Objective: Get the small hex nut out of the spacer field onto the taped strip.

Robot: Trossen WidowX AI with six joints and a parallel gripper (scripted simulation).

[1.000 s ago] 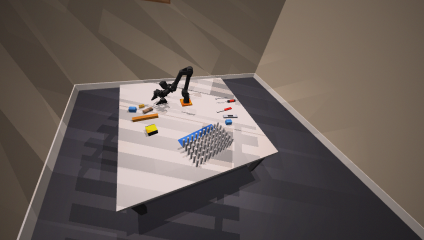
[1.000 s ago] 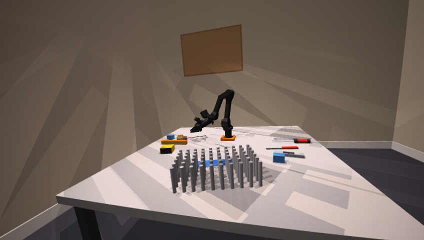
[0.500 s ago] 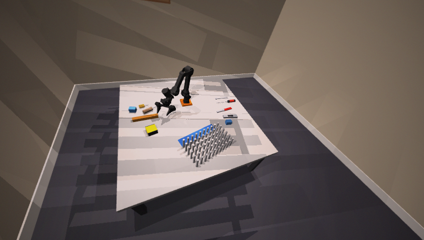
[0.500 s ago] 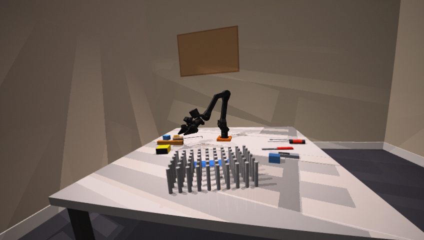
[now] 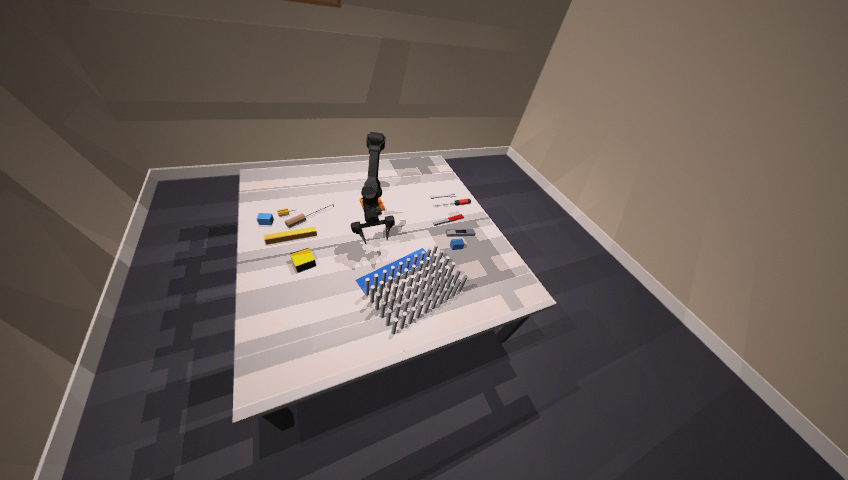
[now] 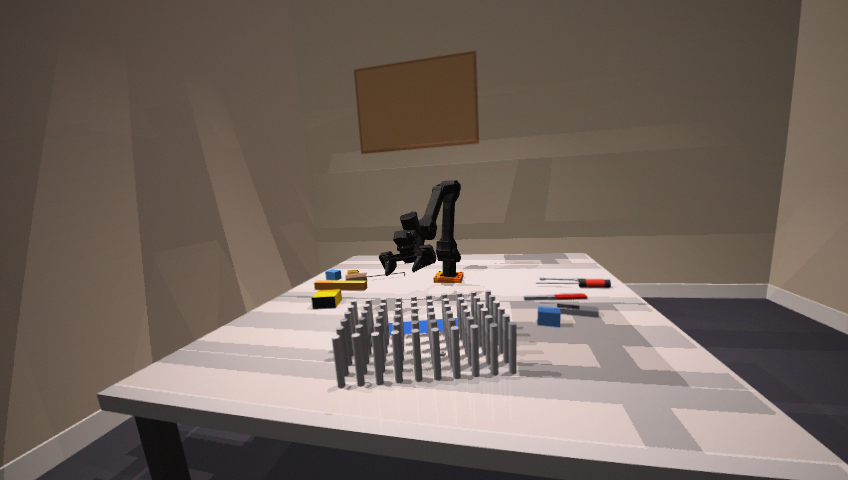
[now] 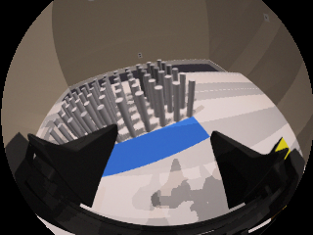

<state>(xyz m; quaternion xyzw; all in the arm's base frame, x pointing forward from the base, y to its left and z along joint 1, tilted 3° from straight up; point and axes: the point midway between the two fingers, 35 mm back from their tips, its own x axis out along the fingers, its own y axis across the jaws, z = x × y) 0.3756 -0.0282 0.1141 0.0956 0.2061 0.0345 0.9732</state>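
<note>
My gripper tip is now 370 mm to the left of the orange bar, 180 mm past it and 120 mm above it. Also, from my gripper tip: black block (310 mm to the right, 120 mm below, 20 mm behind); then blue taped strip (140 mm below, 90 mm to the left, 50 mm ahead); then wooden-handled tool (340 mm behind, 280 mm to the right, 130 mm below).
</note>
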